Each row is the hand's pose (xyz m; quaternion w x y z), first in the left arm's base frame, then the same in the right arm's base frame.
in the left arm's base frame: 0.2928 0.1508 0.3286 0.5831 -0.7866 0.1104 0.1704
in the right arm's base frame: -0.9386 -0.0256 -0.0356 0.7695 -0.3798 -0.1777 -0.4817
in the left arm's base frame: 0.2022 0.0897 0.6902 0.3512 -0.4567 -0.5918 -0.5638
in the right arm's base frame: -1.2928 -0.0593 -0.1625 0.1123 -0.0520 0.2955 0.9473
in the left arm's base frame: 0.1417 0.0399 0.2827 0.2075 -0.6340 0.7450 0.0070
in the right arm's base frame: -0.8902 0.0261 -0.2151 0.8354 -0.1674 0.4934 -0.1751
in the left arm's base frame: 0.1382 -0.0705 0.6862 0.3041 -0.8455 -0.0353 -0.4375
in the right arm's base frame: -1.2695 -0.1118 -0.3252 0.3785 -0.1678 0.1376 -0.8998
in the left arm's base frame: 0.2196 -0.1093 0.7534 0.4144 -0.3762 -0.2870 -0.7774
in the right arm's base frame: -1.3216 -0.2095 -0.3057 0.0429 0.3320 -0.0800 -0.9389
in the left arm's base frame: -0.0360 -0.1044 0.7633 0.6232 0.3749 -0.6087 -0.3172
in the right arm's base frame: -1.3563 -0.0155 -0.4687 0.1907 -0.5274 0.7589 0.3311
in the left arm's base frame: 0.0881 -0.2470 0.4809 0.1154 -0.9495 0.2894 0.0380
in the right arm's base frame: -1.0444 -0.1499 -0.4791 0.6090 -0.5289 0.3189 -0.4978
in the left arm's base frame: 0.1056 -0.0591 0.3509 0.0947 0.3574 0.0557 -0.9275
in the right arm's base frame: -0.9449 -0.0213 -0.3177 0.2462 -0.8641 -0.2286 0.3747
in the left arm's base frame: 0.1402 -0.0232 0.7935 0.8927 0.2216 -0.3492 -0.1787
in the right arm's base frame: -1.3822 -0.1022 -0.2945 0.2346 0.4979 -0.7764 -0.3070
